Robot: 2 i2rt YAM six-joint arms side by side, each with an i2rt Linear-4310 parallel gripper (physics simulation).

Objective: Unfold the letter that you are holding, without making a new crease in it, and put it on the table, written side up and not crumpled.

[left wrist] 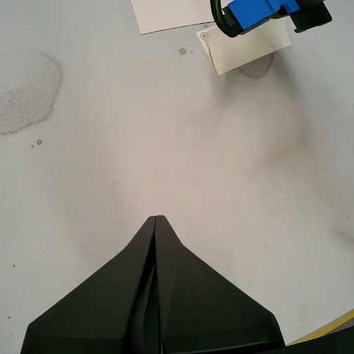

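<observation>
The letter [245,47] is a folded cream sheet at the upper right in the left wrist view. A small red round mark shows at its left corner, where its layers stand slightly apart. It appears raised above the table [150,140], with a shadow near it. My right arm's blue and black wrist part [252,12] covers its upper edge. My right gripper's fingertips are hidden there; it appears shut on the letter. My left gripper [157,227] is shut with its tips together and nothing between them, well apart from the letter.
A pale pinkish sheet [167,15] lies on the table at the top, close to the letter's left side. The table has a large stain [25,92] at the left and a smaller stain [259,66] by the letter. A yellow edge [327,329] shows at the lower right.
</observation>
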